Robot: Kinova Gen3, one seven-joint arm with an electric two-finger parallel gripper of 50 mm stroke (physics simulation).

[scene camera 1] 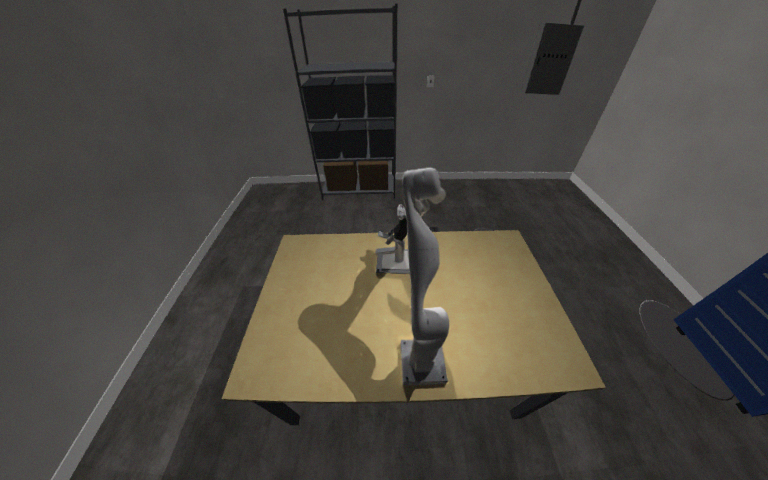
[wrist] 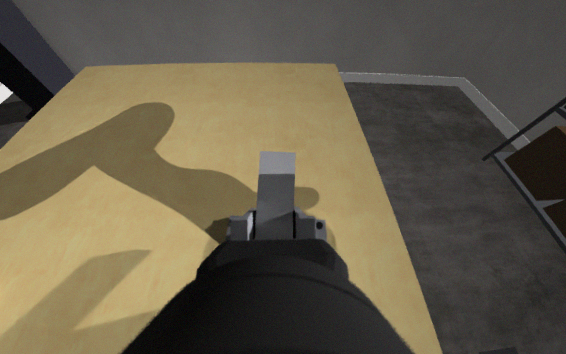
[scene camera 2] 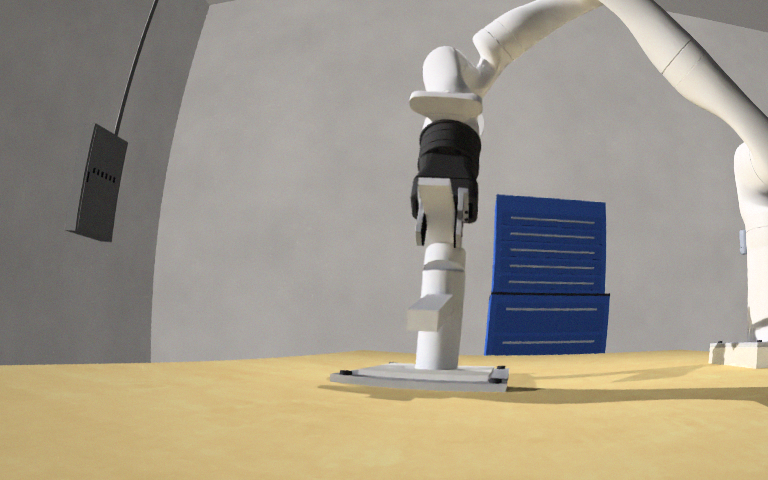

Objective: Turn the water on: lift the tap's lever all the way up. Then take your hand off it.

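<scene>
The tap is a white column on a grey base plate. Its short spout points toward scene camera 2. The lever is a flat light-grey bar at the top of the column. It is tilted upward, its free end well above the column's top. My gripper points down over the tap and is shut on the lever, one finger on each side. The lever's free end sticks out past the fingers. In scene camera 1 the arm partly hides the tap.
The tap stands near the far edge of the yellow table. The arm's base is near the opposite edge. A shelf rack stands behind the table, and a blue cabinet stands off to the side.
</scene>
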